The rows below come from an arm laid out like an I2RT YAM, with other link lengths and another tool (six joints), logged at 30 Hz.
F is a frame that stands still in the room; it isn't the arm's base.
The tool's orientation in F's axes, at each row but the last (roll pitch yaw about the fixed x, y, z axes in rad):
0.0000 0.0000 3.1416
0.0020 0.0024 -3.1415
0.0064 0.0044 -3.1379
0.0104 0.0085 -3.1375
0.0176 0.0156 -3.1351
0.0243 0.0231 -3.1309
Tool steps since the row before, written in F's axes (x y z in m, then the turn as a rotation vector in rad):
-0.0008 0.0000 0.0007 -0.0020 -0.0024 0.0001
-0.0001 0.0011 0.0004 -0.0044 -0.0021 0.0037
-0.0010 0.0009 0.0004 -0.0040 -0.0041 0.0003
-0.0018 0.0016 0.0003 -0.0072 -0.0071 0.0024
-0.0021 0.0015 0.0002 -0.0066 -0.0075 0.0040
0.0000 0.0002 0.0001 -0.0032 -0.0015 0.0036
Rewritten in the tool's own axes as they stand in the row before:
0.0008 0.0000 0.0007 0.0020 0.0024 0.0001
0.0001 -0.0011 0.0004 0.0044 0.0021 0.0037
0.0010 -0.0009 0.0004 0.0040 0.0041 0.0003
0.0018 -0.0016 0.0003 0.0072 0.0071 0.0024
0.0021 -0.0015 0.0003 0.0066 0.0075 0.0040
0.0000 -0.0002 0.0001 0.0031 0.0016 0.0036

